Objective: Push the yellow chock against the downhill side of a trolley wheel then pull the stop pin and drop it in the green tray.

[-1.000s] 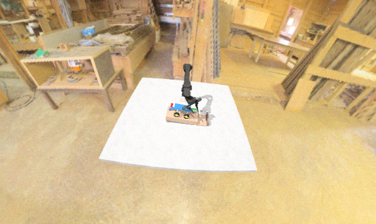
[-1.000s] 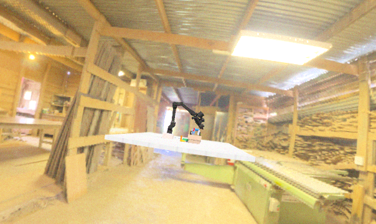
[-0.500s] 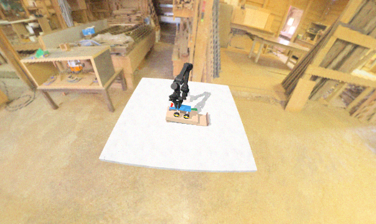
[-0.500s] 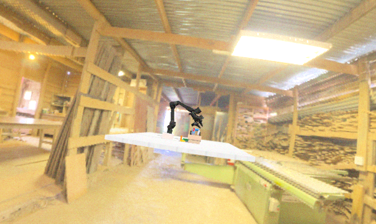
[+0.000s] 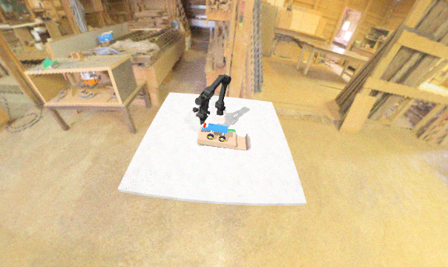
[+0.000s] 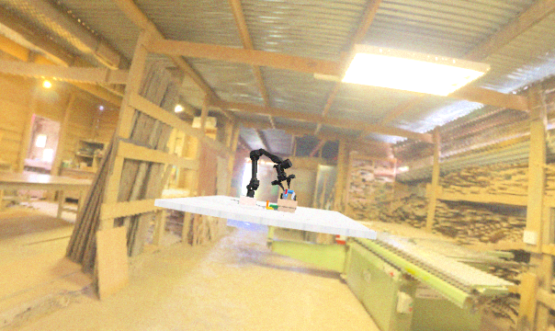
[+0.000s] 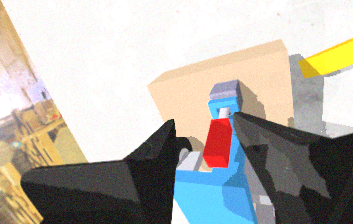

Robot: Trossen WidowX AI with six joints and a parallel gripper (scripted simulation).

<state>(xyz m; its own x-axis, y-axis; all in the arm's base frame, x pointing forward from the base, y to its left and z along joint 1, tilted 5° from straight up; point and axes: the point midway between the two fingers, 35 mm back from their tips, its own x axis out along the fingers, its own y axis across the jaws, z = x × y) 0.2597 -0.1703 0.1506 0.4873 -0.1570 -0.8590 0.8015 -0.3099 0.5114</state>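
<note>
Right now the red-headed stop pin is 3 cm below my gripper tip and 2 cm to the left of it. The rest, counted from my gripper tip: ramp (12 cm to the left, 11 cm below, 3 cm ahead); yellow chock (14 cm below, 11 cm behind, 3 cm to the left); blue trolley (12 cm to the left, 5 cm below, 3 cm ahead).
</note>
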